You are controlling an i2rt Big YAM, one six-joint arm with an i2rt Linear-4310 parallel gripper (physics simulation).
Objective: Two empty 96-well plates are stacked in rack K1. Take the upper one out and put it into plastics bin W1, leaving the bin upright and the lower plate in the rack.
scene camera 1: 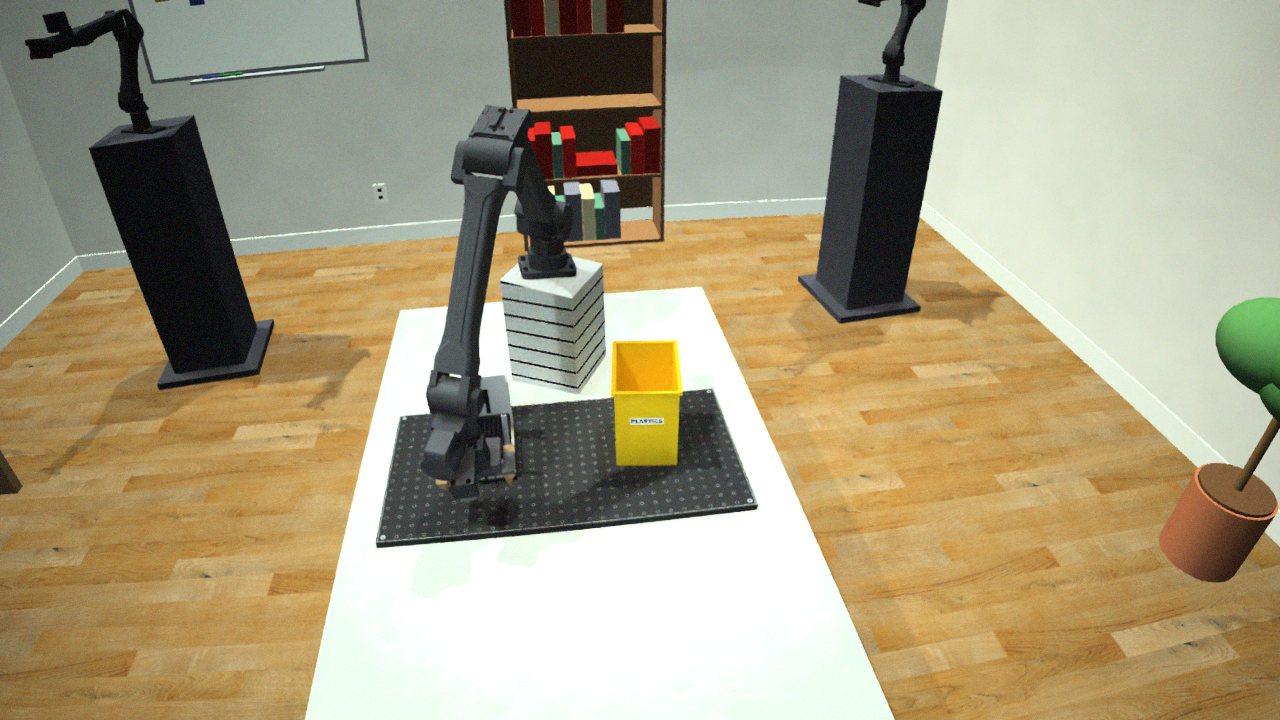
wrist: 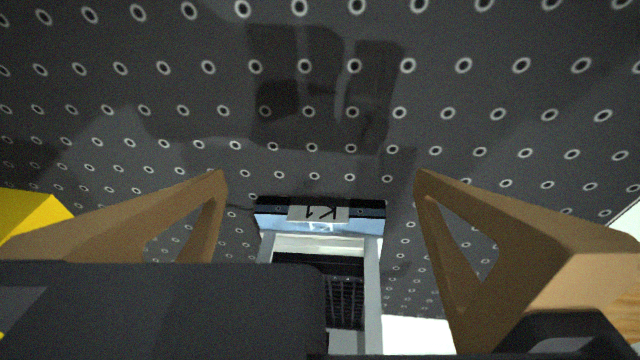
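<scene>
Rack K1 [scene camera 1: 497, 395] [wrist: 373, 295] stands at the left of the black board, its K1 label facing the front edge. In the wrist view a dark gridded plate [wrist: 345, 304] sits between the rack's grey rails, partly hidden by the gripper's dark body; the two stacked plates cannot be told apart. My gripper [scene camera 1: 477, 481] [wrist: 320, 179] is open and empty, pointing down over the front part of the rack, with one finger to each side of it. Yellow plastics bin W1 [scene camera 1: 646, 440] [wrist: 30, 212] stands upright on the board, right of the rack in the scene view.
The black perforated board [scene camera 1: 572, 497] [wrist: 310, 162] lies on the white table [scene camera 1: 581, 626]. The arm's striped white pedestal [scene camera 1: 541, 335] stands behind the board, between rack and bin. Two dark pillars [scene camera 1: 183, 250] [scene camera 1: 881, 197] with other arms stand on the floor beyond the table.
</scene>
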